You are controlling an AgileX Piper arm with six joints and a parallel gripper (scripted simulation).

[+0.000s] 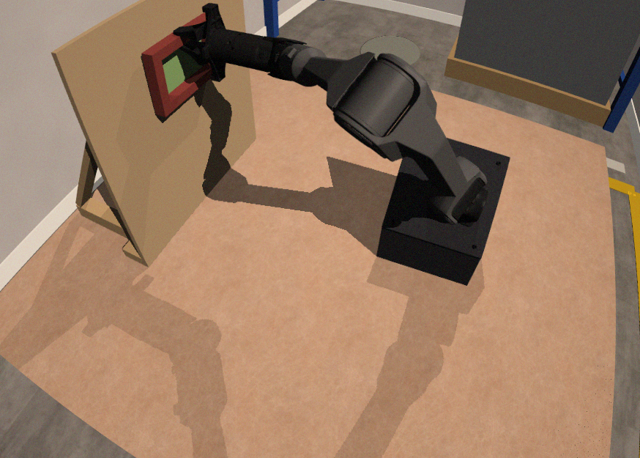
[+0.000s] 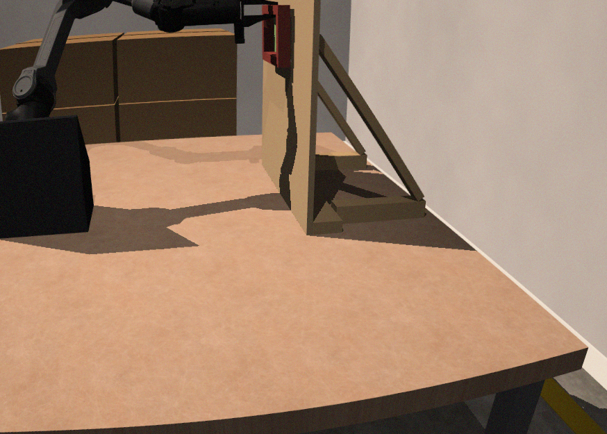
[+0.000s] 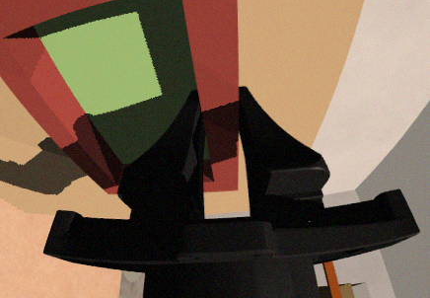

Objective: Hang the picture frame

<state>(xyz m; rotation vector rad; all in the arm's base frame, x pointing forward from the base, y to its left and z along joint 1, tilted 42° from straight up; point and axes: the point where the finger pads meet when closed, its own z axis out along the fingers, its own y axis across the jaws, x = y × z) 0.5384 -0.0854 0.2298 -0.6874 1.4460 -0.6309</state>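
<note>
My hand is 10 mm short of the picture frame and 50 mm above it. From my hand the other things lie so: tan board 30 mm ahead, 170 mm below.
</note>
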